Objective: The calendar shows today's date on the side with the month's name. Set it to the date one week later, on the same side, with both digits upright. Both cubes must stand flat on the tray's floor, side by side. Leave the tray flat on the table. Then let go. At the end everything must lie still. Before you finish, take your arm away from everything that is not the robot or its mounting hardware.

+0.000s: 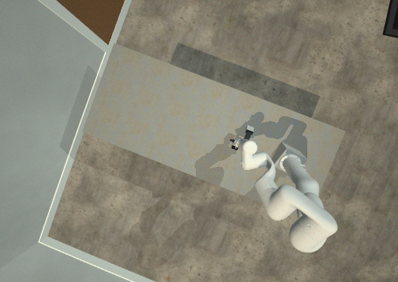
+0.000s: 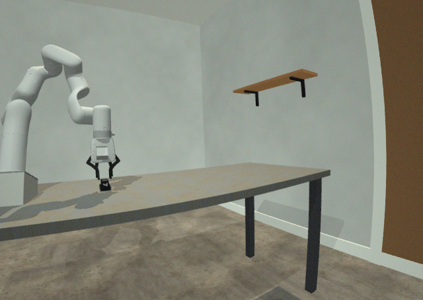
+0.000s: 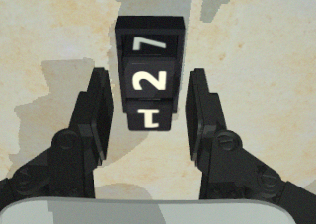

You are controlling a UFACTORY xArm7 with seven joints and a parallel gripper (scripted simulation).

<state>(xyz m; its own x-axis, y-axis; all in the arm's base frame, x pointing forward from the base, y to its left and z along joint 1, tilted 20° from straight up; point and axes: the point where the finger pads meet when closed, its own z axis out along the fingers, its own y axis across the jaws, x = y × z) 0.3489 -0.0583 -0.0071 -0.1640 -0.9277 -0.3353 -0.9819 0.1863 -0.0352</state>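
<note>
My hand is 2 cm to the right of the black calendar tray and 6 cm above it.
</note>
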